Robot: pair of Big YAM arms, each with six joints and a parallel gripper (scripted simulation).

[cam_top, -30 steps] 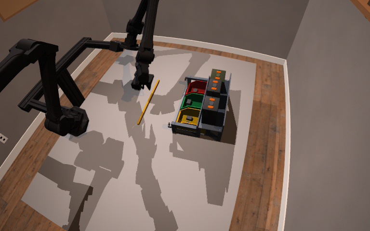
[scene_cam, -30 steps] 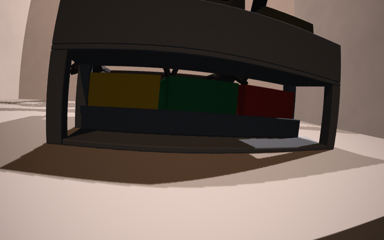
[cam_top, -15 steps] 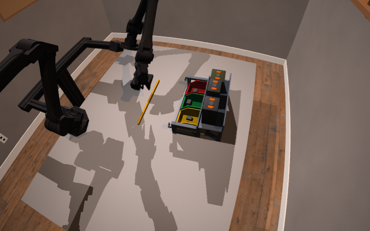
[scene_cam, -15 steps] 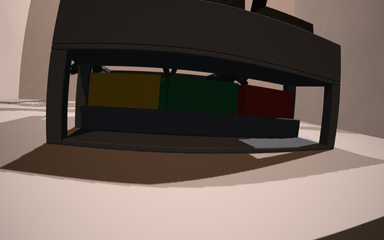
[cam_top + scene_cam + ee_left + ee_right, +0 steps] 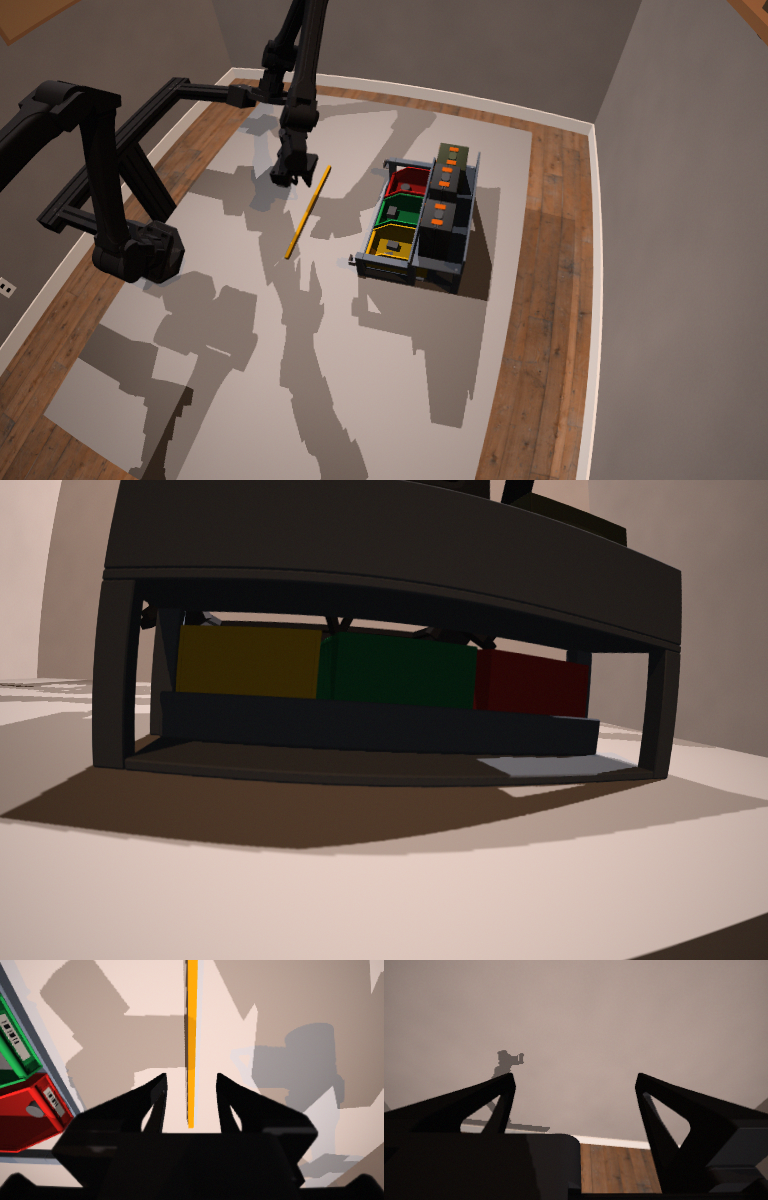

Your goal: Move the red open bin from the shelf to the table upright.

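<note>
My left hand is 310 mm short of the red open bin, 120 mm to the right of it and 70 mm above it. Round my left hand: grey shelf: 330 mm ahead, 10 mm to the left, 50 mm below; then green bin: 310 mm ahead, 10 mm to the left, 70 mm below.
</note>
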